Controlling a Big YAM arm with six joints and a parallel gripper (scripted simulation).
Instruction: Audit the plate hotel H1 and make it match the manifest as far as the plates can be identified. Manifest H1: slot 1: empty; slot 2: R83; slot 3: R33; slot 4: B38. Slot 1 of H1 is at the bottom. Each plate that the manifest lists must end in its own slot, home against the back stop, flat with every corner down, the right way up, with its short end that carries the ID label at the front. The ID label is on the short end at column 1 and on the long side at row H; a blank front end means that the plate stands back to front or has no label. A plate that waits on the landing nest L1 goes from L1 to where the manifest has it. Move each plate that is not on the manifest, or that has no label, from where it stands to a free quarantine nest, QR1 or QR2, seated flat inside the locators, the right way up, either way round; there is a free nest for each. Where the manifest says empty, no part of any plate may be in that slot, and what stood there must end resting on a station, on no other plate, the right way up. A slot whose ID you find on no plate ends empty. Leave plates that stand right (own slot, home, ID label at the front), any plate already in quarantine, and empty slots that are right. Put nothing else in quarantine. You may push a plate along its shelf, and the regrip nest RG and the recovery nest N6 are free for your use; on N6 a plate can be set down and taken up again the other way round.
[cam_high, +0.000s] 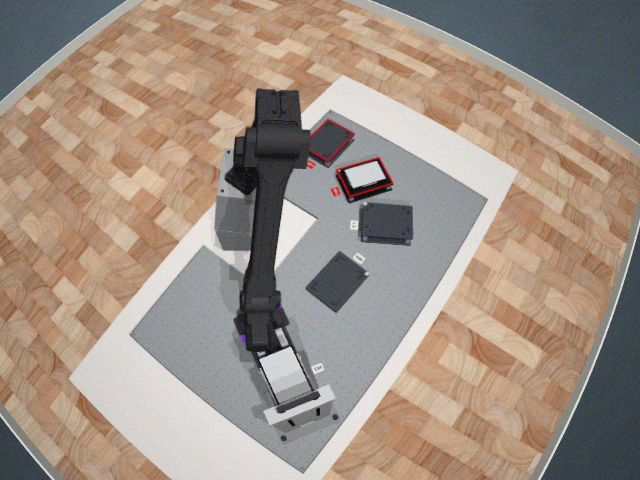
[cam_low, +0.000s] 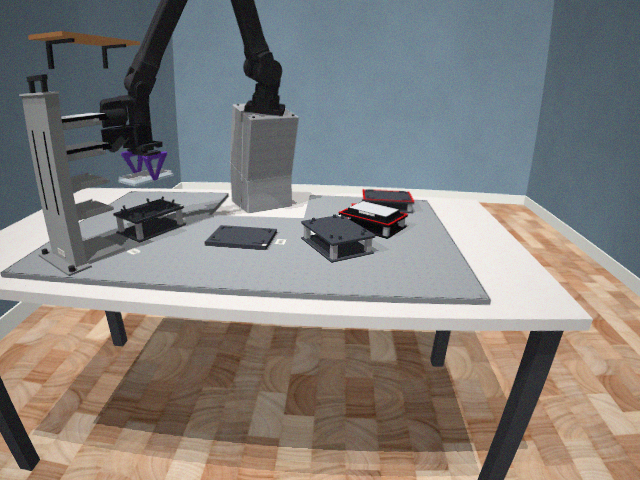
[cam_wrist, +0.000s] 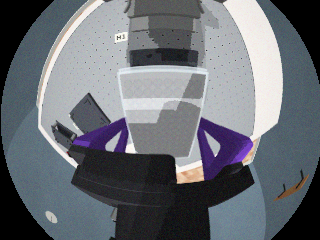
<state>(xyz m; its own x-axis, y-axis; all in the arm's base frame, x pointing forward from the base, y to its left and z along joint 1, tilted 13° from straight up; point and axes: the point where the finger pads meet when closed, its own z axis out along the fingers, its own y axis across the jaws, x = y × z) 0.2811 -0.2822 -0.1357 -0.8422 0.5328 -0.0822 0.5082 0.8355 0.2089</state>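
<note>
Right now my hand is 100 mm above the regrip nest RG. Round my hand: plate hotel H1 (220 mm ahead, 140 mm to the right, 40 mm above); then flat pad N6 (60 mm ahead, 280 mm to the left, 150 mm below); then white plate (right at my hand).
</note>
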